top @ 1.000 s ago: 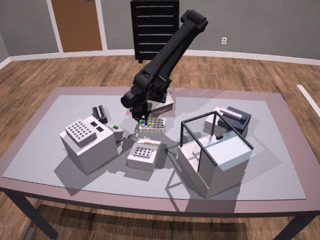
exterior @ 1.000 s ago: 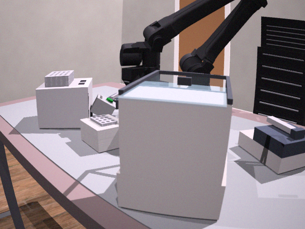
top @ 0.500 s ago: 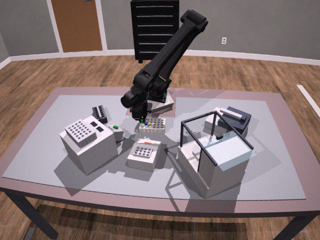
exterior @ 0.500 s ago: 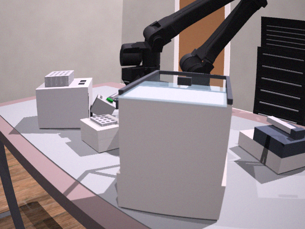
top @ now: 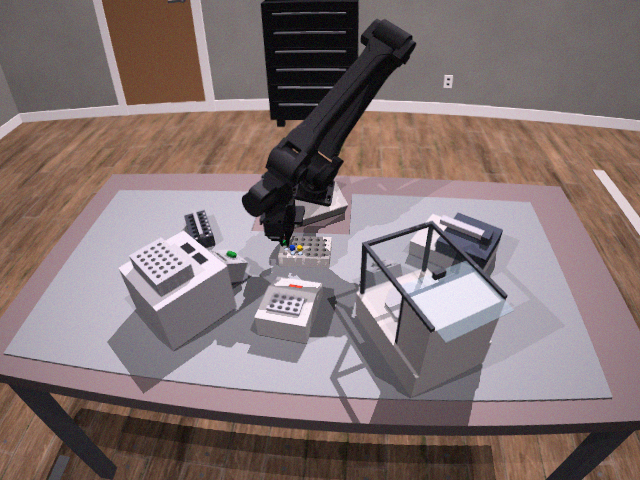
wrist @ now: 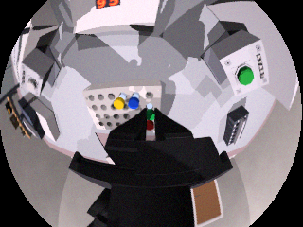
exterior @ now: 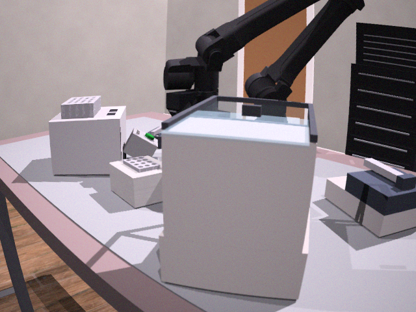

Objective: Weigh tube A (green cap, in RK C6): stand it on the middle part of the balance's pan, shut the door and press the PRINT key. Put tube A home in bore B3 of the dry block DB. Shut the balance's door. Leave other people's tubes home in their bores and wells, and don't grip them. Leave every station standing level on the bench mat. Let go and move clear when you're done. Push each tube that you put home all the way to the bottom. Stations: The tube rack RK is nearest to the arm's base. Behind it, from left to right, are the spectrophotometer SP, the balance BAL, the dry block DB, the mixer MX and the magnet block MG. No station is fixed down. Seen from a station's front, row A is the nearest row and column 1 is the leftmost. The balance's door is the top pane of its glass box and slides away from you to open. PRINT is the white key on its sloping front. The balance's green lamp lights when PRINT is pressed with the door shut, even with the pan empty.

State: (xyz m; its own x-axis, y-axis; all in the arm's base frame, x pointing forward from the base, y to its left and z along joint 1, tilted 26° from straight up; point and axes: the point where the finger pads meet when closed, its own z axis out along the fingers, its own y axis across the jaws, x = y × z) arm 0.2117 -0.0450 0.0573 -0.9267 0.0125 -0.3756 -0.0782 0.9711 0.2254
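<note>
Right now my hand is 20 mm past the tube and 20 mm above it. From my hand the other things lie so: dry block 190 mm ahead, 50 mm to the left, 20 mm below; then black block 60 mm behind, 270 mm to the right, 30 mm below; then tube rack RK 10 mm behind, 50 mm to the left, 30 mm below.
</note>
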